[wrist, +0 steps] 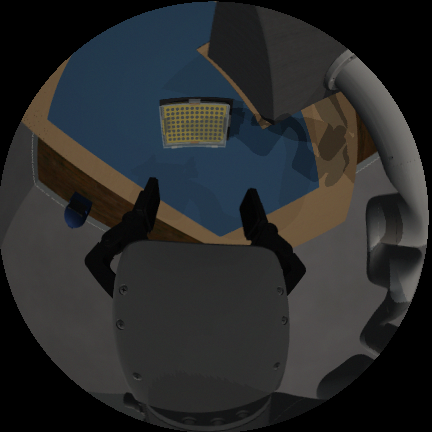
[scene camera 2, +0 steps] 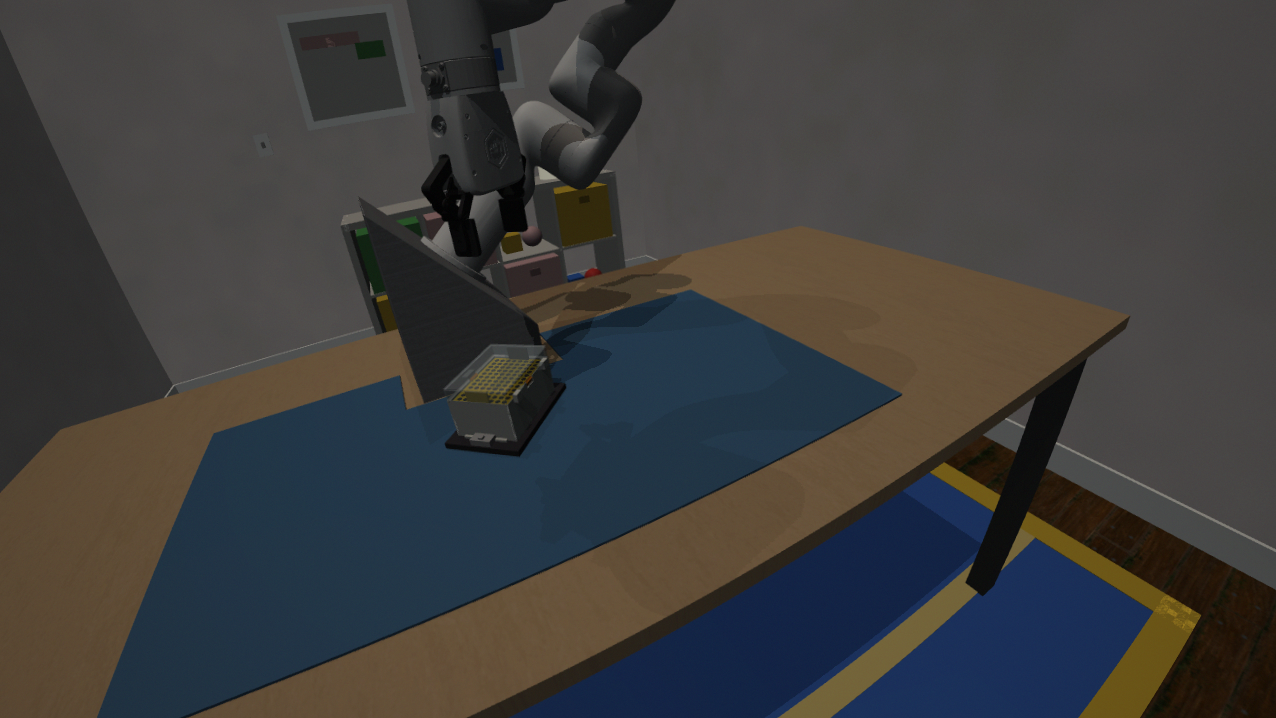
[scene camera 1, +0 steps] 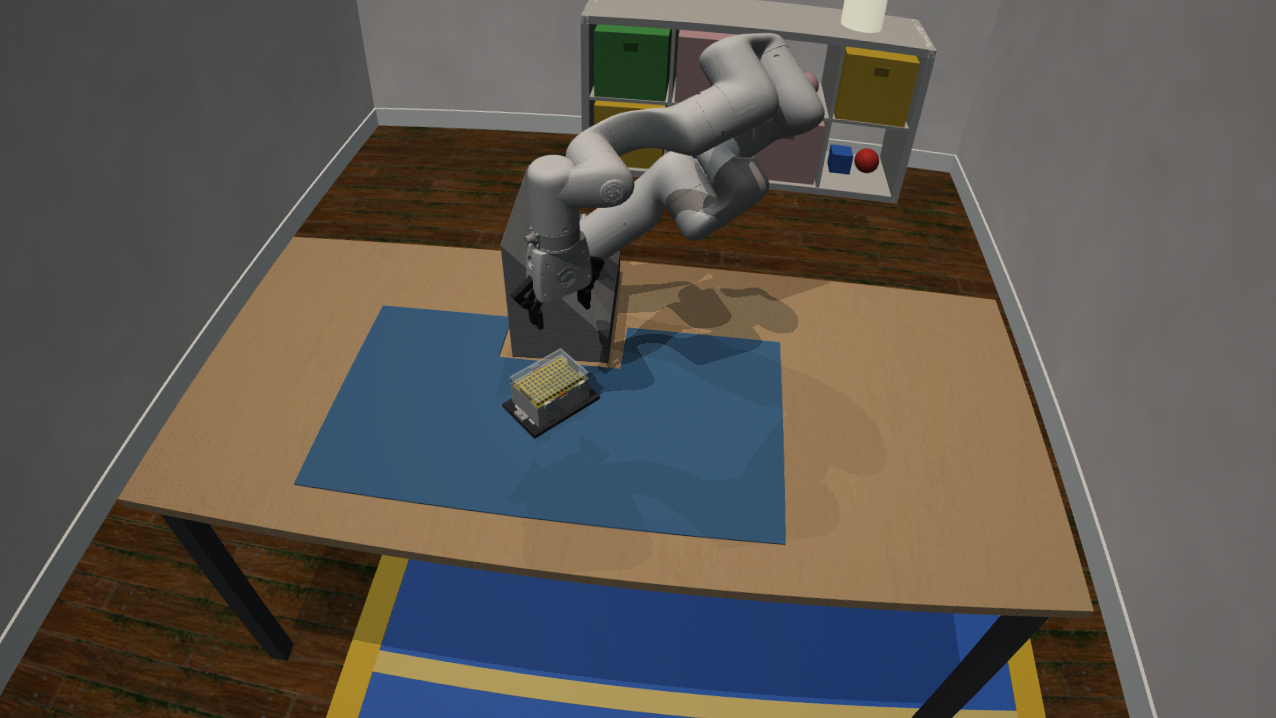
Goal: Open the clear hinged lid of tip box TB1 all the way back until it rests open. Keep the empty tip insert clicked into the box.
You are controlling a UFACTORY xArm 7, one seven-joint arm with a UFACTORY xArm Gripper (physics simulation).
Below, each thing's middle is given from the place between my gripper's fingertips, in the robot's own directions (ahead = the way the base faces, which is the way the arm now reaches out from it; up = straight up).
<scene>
Now: the clear lid (scene camera 2: 496, 373) 10 mm behind my hand, 30 mm to the right of it and 160 mm below it. The rest, counted from my hand: tip box TB1 (scene camera 2: 500, 429): 10 mm behind, 30 mm to the right, 190 mm below.
</scene>
